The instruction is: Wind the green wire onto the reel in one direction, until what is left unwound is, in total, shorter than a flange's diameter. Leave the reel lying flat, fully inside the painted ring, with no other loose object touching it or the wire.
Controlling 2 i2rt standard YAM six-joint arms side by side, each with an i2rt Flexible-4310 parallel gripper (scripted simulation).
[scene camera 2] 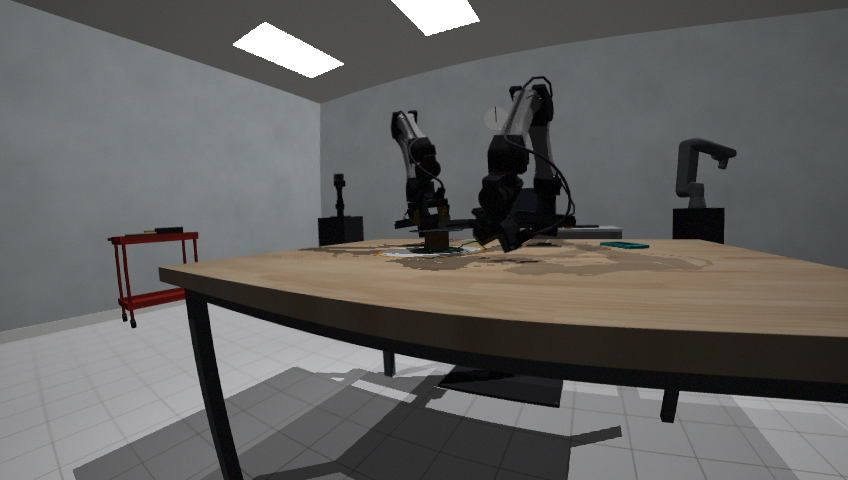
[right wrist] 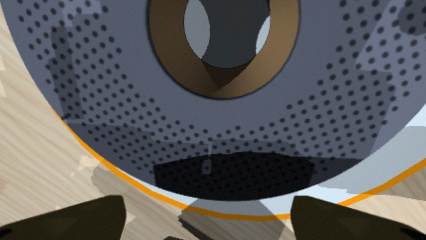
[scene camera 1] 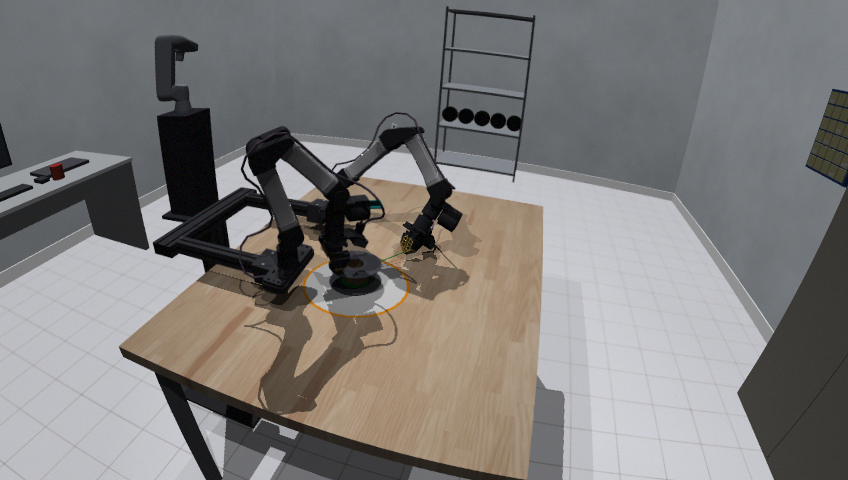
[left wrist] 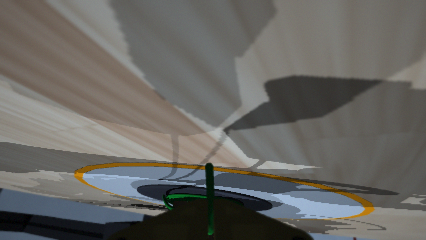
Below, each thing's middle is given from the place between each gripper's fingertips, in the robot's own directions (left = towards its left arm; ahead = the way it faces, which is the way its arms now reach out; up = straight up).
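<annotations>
The dark reel (scene camera 1: 362,264) is 4 cm to the left of my right hand (scene camera 1: 333,263), 5 cm below it and 6 cm ahead of it. As for the orange painted ring (left wrist: 369,207), it is 9 cm below that same right hand, 6 cm ahead of it and 2 cm to the left of it.
Measured from my left hand (scene camera 2: 480,244), the dark reel is 13 cm behind and 17 cm to the right. The orange painted ring is 19 cm to the right of my left hand, and it is also 4 cm below that hand and 12 cm behind it.
</annotations>
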